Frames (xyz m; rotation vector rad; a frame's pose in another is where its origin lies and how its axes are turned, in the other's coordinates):
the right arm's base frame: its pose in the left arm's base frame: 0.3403 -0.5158 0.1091 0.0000 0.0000 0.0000
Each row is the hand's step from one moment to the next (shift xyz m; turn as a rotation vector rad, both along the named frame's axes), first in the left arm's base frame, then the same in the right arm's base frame.
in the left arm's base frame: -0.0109 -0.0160 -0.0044 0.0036 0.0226 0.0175
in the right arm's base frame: -0.0109 -0.0160 -0.0044 0.0036 0.0226 0.0175
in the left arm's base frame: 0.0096 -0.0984 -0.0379 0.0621 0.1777 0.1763
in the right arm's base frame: 0.0096 -0.0984 -0.0379 0.0621 0.1777 0.1763
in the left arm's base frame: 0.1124 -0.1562 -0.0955 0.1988 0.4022 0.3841
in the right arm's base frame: 0.1124 -0.1562 -0.0955 0.1988 0.4022 0.3841
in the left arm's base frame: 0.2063 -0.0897 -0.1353 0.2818 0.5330 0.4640
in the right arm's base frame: 0.2063 -0.0897 -0.1353 0.2818 0.5330 0.4640
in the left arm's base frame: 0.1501 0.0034 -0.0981 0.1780 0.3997 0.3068
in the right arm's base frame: 0.1501 0.0034 -0.0981 0.1780 0.3997 0.3068
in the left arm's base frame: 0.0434 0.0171 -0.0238 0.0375 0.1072 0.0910
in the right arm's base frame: 0.0434 0.0171 -0.0238 0.0375 0.1072 0.0910
